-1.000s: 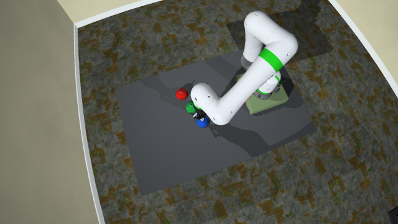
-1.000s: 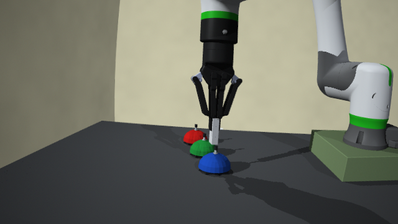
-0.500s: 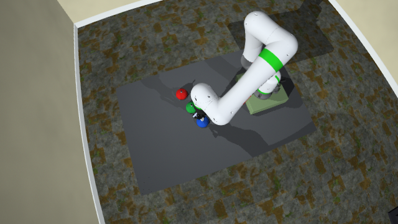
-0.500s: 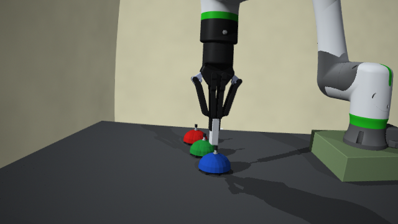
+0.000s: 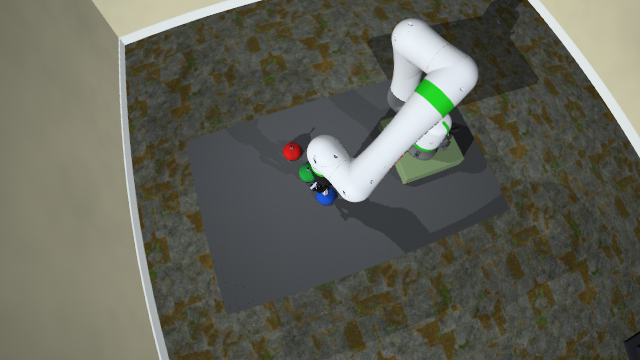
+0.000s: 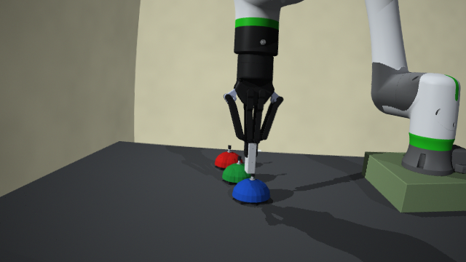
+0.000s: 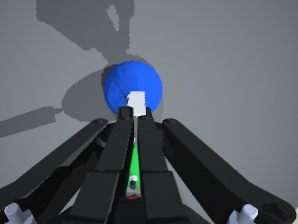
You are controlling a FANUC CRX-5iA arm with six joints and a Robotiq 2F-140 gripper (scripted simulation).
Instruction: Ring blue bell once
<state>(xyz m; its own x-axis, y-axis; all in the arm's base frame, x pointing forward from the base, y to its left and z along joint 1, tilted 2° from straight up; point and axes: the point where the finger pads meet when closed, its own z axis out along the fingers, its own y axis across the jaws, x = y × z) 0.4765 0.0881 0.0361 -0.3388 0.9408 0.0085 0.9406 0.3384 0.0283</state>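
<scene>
My hand is 10 mm past the blue bell and 60 mm above it. Also, from my hand: green bell: 40 mm ahead, 120 mm to the right, 60 mm below; red bell: 80 mm ahead, 240 mm to the right, 60 mm below.
</scene>
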